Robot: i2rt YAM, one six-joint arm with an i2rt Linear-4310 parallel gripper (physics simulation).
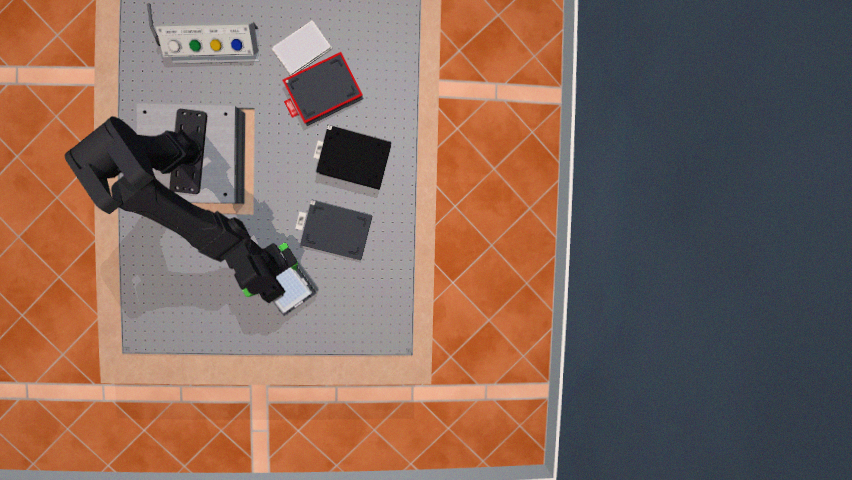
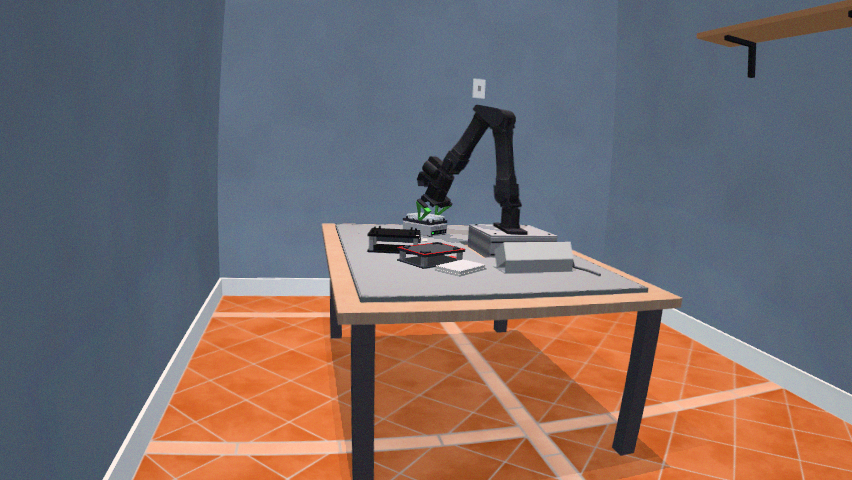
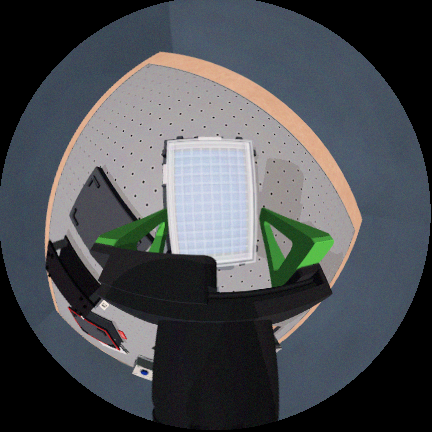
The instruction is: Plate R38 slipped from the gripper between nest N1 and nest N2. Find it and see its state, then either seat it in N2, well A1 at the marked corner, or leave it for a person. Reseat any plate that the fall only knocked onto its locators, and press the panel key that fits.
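Pixels of known places: gripper, fingertip midpoint: (image 1: 279,279) (image 2: 427,217) (image 3: 213,212); arm's base, origin of the base link: (image 1: 189,152) (image 2: 509,229).
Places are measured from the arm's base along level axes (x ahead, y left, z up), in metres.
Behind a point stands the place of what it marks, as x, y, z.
My gripper (image 1: 284,281) {0.245, -0.287, -0.008} (image 2: 431,215) {0.245, -0.287, -0.008} (image 3: 213,212) {0.245, -0.287, -0.008} is open, its green fingers low on either side of a clear-topped plate (image 1: 294,286) {0.286, -0.299, 0.002} (image 2: 424,217) (image 3: 212,200) {0.255, -0.295, 0.003}. This plate lies on a pale device with dark corner locators; I cannot tell whether it sits fully down. Another white plate (image 1: 301,47) {0.227, 0.304, -0.054} (image 2: 460,267) {0.235, 0.335, -0.054} lies on the mat beside the red-edged nest (image 1: 322,88) {0.296, 0.201, -0.029} (image 2: 431,249) {0.300, 0.221, -0.029} (image 3: 95,328) {0.288, 0.155, -0.029}. It shows a plain face; its well A1 corner is not readable. A dark grey nest (image 1: 336,230) {0.369, -0.151, -0.050} (image 3: 107,205) {0.371, -0.192, -0.051} holds no plate. Nest labels are too small to read.
A black-topped unit (image 1: 353,157) {0.395, 0.037, -0.010} stands between the grey and red-edged nests. The key panel (image 1: 205,29) {0.011, 0.294, 0.011} (image 2: 534,257) {0.020, 0.327, -0.025} has white, green, yellow and blue keys (image 1: 236,44) {0.084, 0.271, 0.001} (image 3: 144,372) {0.082, 0.267, -0.001}. The arm's base plate (image 1: 156,122) {-0.085, 0.061, 0.000} stands left of the nests on the perforated mat (image 1: 357,316) {0.447, -0.376, -0.068}.
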